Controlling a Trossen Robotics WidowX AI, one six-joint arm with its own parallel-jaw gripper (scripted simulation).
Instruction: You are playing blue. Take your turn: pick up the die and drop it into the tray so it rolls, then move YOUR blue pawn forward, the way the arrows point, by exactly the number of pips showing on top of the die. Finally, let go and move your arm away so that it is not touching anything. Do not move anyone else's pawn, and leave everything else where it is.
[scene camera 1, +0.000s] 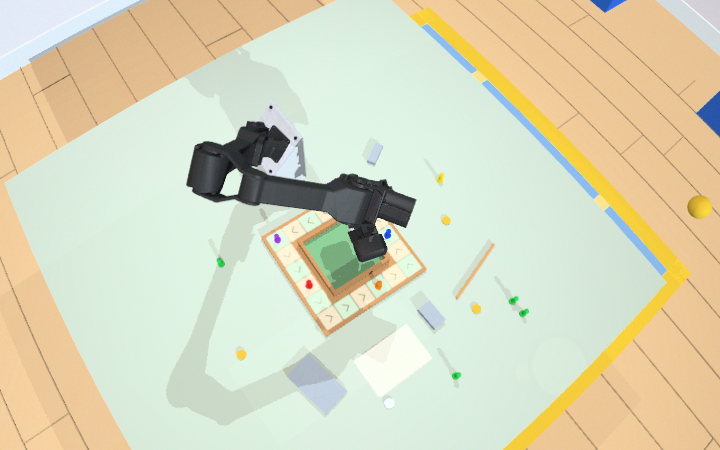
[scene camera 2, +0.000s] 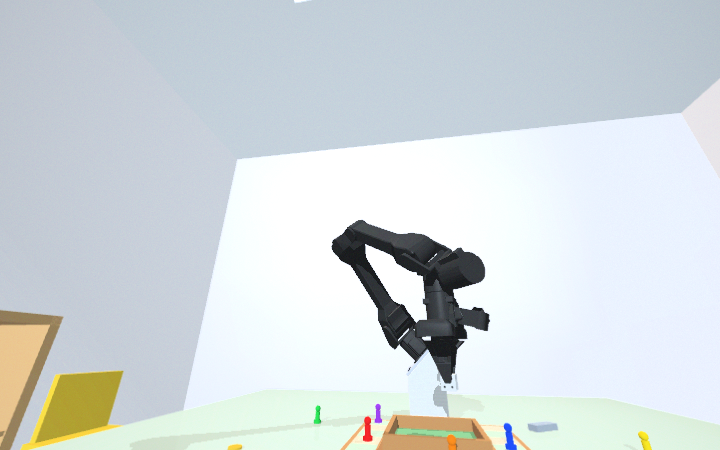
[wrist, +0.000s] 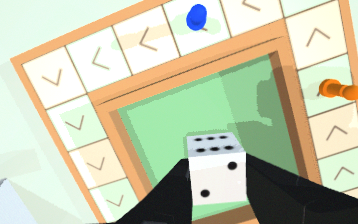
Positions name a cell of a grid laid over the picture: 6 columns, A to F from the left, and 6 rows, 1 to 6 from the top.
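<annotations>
My gripper appears in scene camera 1 (C4), scene camera 2 (D6) and the wrist view (D5). A pale card is visible in scene camera 1 (D5). In scene camera 2 the card is out of frame; in the wrist view it is out of frame too.
</annotations>
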